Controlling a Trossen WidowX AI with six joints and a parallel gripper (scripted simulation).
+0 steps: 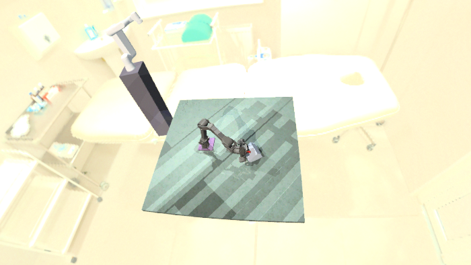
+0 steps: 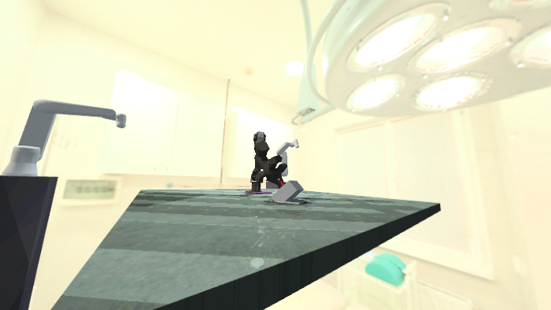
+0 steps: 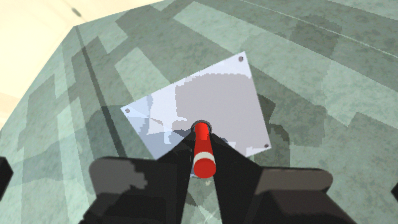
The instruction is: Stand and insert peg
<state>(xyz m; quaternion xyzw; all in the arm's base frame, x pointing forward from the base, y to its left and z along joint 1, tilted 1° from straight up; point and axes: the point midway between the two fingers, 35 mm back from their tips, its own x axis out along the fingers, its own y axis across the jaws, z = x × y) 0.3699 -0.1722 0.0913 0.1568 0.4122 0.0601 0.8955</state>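
Right now the red peg is 10 mm behind my gripper tip and 10 mm above it. Round my gripper tip: sloped panel 30 mm ahead, 10 mm to the left, 30 mm below.
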